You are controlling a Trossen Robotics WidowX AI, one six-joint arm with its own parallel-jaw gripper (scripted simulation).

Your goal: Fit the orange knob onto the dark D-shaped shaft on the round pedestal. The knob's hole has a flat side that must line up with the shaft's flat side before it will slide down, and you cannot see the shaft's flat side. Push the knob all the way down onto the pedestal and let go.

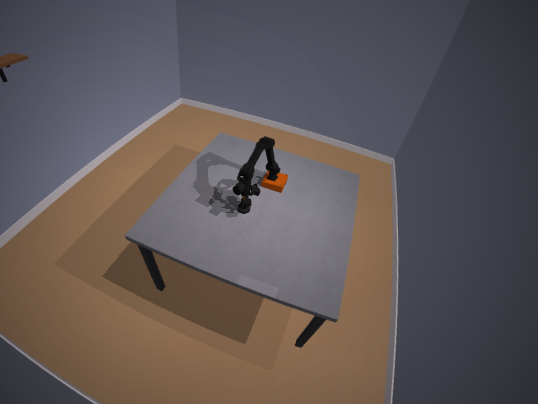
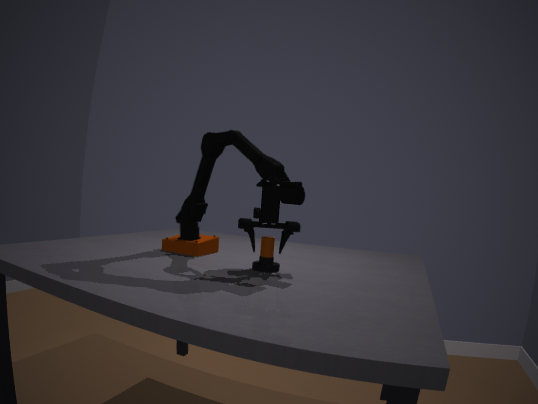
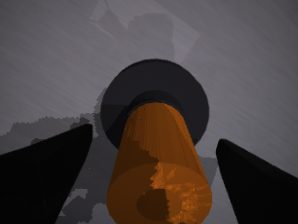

My gripper [image 2: 266, 252] is open, holding nothing. Also in view: a dark round pedestal [image 3: 153, 80].
My gripper is seen too in image 3 [image 3: 155, 138].
